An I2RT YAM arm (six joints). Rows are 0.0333 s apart.
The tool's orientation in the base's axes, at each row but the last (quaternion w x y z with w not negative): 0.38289 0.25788 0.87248 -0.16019; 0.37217 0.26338 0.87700 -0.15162; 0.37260 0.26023 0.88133 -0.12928; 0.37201 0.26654 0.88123 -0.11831; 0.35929 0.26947 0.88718 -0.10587; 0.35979 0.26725 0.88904 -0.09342; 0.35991 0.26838 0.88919 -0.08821; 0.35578 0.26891 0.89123 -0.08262; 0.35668 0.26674 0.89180 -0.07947
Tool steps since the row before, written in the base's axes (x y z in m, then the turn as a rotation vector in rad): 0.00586 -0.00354 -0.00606 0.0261 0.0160 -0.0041; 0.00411 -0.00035 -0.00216 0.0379 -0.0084 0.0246; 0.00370 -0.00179 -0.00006 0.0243 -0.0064 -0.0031; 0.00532 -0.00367 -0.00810 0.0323 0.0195 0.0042; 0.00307 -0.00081 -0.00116 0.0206 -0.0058 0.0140; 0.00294 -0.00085 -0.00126 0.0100 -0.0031 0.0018; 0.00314 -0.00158 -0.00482 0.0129 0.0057 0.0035; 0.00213 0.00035 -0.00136 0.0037 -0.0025 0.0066; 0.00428 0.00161 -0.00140 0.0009 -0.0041 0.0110
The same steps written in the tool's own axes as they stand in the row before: 0.00003 0.00097 0.00909 -0.0067 0.0283 0.0103; -0.00094 0.00223 0.00398 -0.0431 0.0132 0.0089; -0.00278 0.00057 0.00298 -0.0143 0.0083 0.0192; 0.00133 0.00000 0.01028 -0.0143 0.0342 0.0083; -0.00135 0.00102 0.00293 -0.0243 0.0067 0.0041; -0.00124 0.00085 0.00295 -0.0085 0.0029 0.0057; 0.00079 0.00020 0.00591 -0.0077 0.0119 0.0031; -0.00021 0.00138 0.00213 -0.0078 0.0002 -0.0018; -0.00096 0.00357 0.00303 -0.0097 -0.0025 -0.0062
